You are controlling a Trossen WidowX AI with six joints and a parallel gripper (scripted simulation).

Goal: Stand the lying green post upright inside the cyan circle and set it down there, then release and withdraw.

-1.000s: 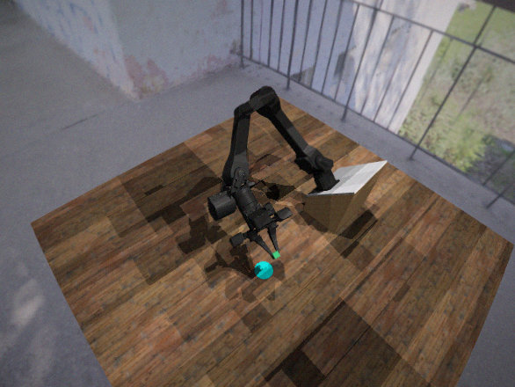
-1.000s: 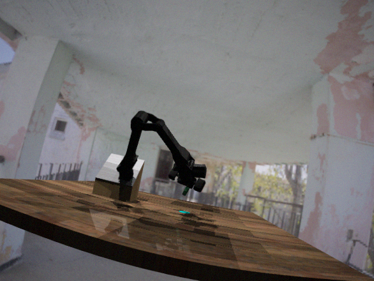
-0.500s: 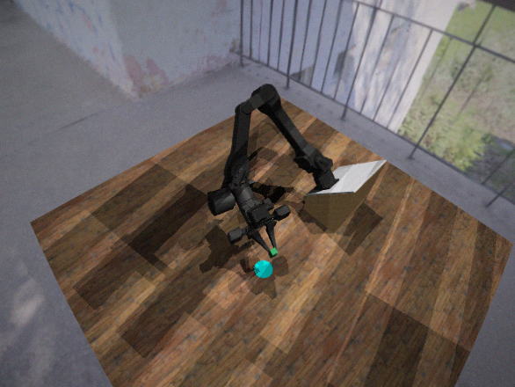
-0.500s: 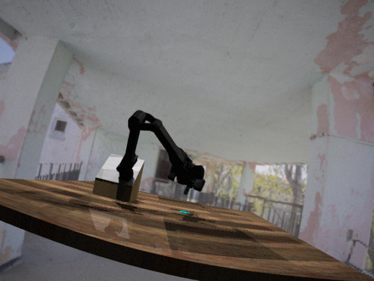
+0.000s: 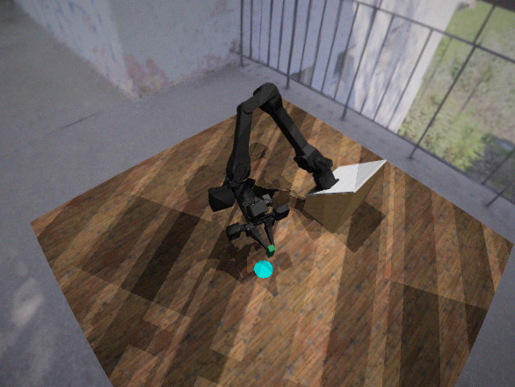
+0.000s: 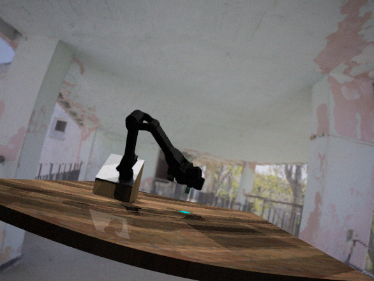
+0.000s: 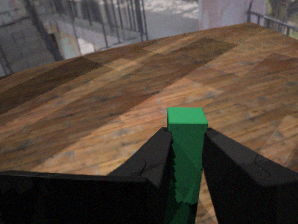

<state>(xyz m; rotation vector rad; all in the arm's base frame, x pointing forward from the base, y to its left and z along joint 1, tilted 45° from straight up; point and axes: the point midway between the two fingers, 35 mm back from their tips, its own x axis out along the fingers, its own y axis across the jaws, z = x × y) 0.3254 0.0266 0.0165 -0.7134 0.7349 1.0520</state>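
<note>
Right now the cyan circle is 10 mm to the right of my gripper tip and 150 mm below it. Round my gripper tip: green post: 20 mm below.
</note>
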